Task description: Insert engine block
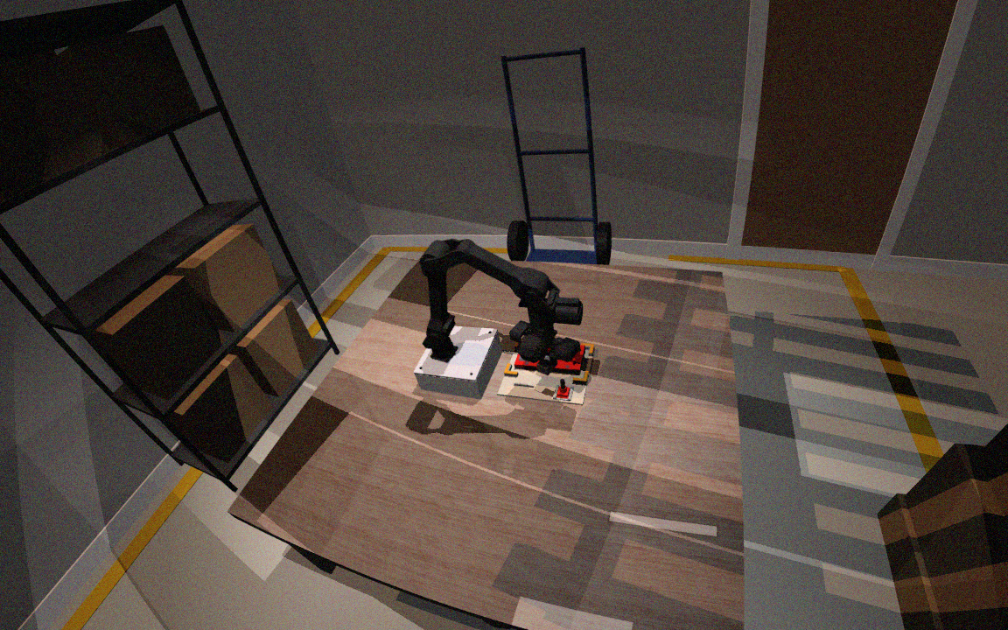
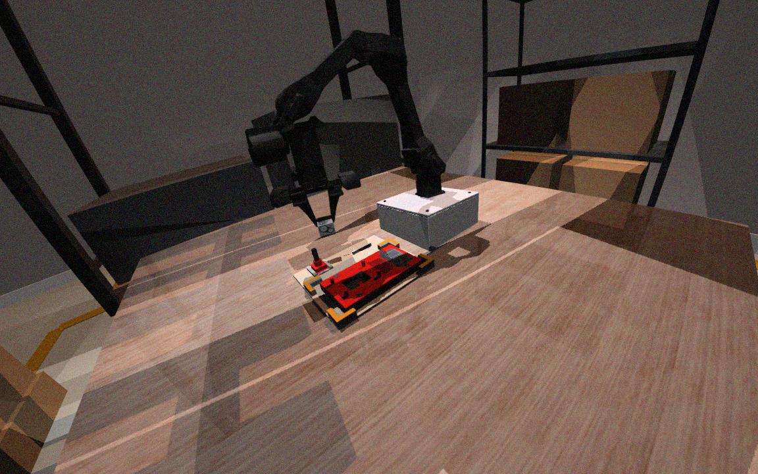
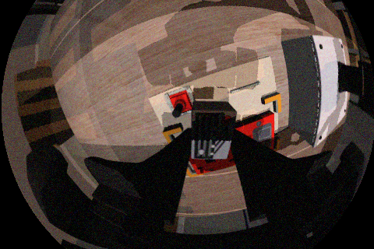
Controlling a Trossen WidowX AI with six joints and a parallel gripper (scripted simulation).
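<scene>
My gripper tip is now 4 cm short of the dark post and 8 cm above it. Round my gripper tip: grey engine block: 1 cm below.
</scene>
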